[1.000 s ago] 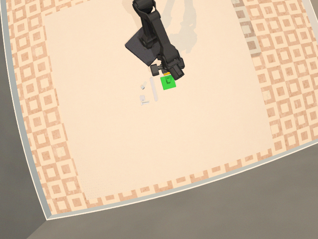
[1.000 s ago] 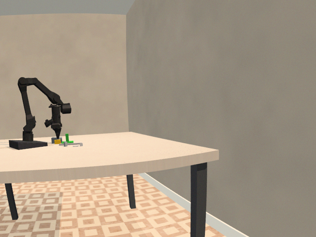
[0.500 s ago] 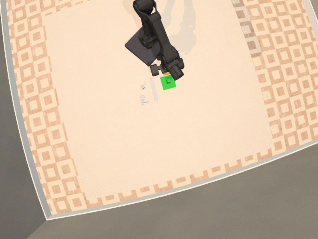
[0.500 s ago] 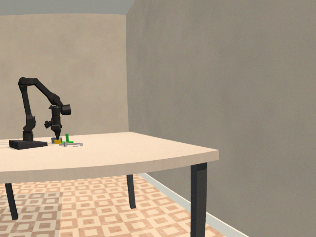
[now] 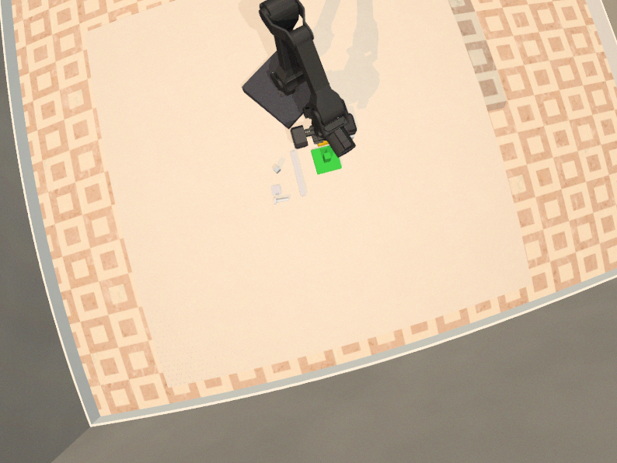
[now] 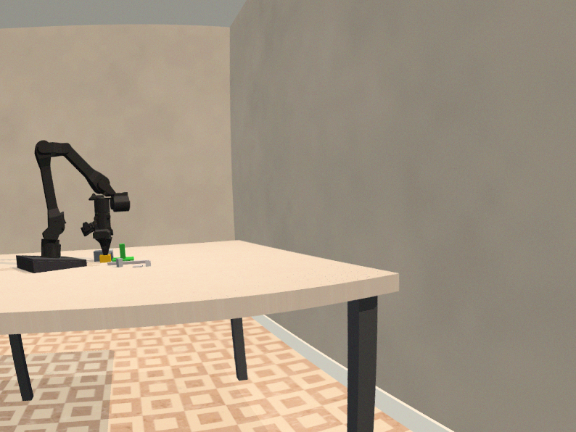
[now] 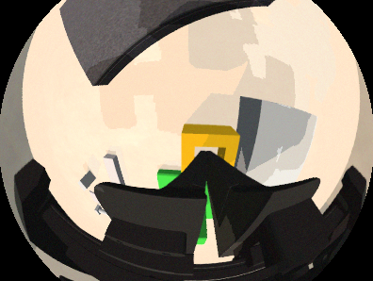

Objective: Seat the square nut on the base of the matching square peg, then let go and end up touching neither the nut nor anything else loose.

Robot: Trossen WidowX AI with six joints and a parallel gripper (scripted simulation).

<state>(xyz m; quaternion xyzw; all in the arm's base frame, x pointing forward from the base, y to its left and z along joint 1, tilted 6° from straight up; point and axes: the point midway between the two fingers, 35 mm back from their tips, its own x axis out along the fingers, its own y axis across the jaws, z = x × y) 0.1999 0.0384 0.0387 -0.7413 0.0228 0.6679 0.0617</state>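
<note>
Right now my hand is 6 cm to the right of the grey block and 3 cm above it. Round my hand: long strip (11 cm to the right, 7 cm ahead, 4 cm below).
</note>
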